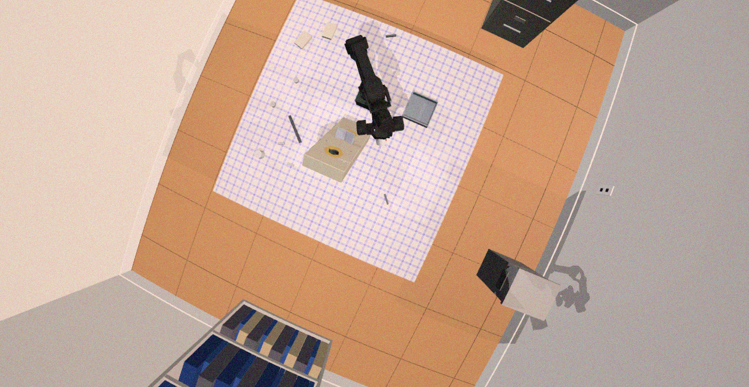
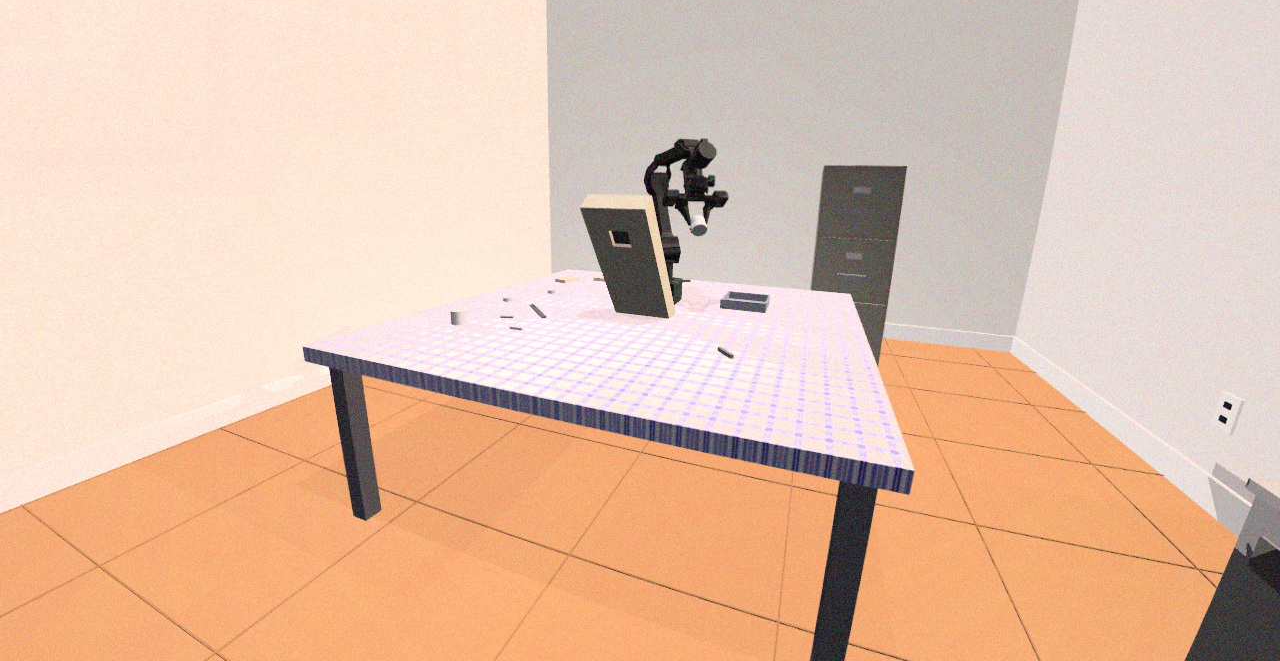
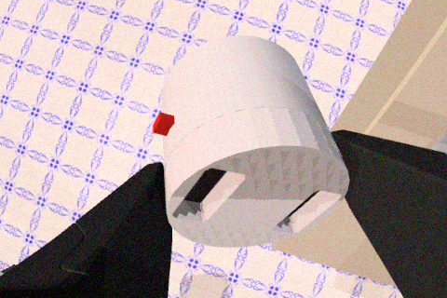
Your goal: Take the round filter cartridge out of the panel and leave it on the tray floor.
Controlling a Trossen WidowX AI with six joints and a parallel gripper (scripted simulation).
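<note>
The tray lies 28 cm below my gripper tip, 27 cm behind it and 11 cm to the left of it. From my gripper tip the other things lie so: round filter cartridge: right at my gripper tip.
</note>
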